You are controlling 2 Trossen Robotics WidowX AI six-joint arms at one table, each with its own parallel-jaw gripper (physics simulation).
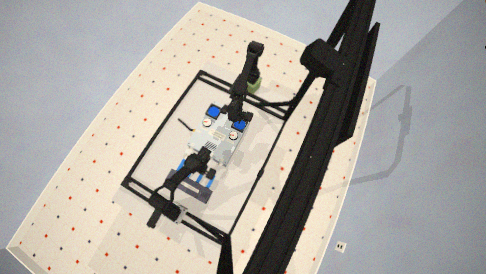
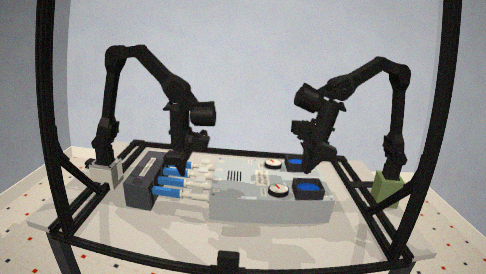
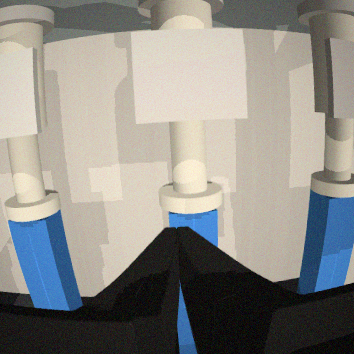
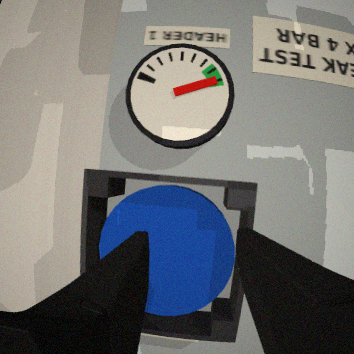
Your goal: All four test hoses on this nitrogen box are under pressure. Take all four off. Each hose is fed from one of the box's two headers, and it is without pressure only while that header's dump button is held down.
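Frame: origin at the left arm's base, x left, y back, z up, level; centimetres.
Where they show: left gripper, fingertip midpoint: [image 2: 182, 176] [image 3: 176, 238]; right gripper, fingertip midpoint: [image 1: 236, 122] [image 2: 303, 172] [image 4: 192, 241]; left arm's base, link origin: [image 1: 174, 212] [image 2: 105, 161]; right arm's base, link origin: [image 1: 252, 79] [image 2: 390, 176].
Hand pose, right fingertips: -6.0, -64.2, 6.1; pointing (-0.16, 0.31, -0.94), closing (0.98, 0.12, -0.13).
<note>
Each offset is from my right fingertips to the centre of the thing, as dx, dy, dz. "spot": to the spot under its first point.
The grey nitrogen box [image 1: 199, 138] [image 2: 269, 209] has two blue dump buttons and two gauges. Four blue hoses @(spot: -4.0, +37.4, -8.1) [image 2: 167, 192] [image 1: 199, 178] run from a dark block [image 2: 137, 190] [image 1: 193, 189] into the box through cream couplings. My left gripper [image 3: 176, 238] [image 2: 179, 169] is shut and empty, with its tips just above one of the middle hoses @(spot: +3.8, +34.4, -7.6) [image 3: 197, 223]. My right gripper [image 4: 192, 241] [image 2: 307, 169] is open, with its fingers down on the Header 1 button [image 4: 168, 225] [image 2: 294, 161] [image 1: 239, 125]. The Header 1 gauge @(spot: -1.5, +6.4, -4.6) [image 4: 180, 95] has its needle at the green mark. The other button [image 2: 308, 186] [image 1: 213, 111] is untouched.
A black frame [image 1: 160, 128] [image 2: 350, 174] rings the work area. A green block [image 1: 255, 85] [image 2: 375, 187] stands by the right arm's base. A thin black rod @(spot: +32.1, +13.0, -12.7) [image 1: 185, 124] lies beside the box. A tall black gantry [image 1: 323, 136] crosses the right side.
</note>
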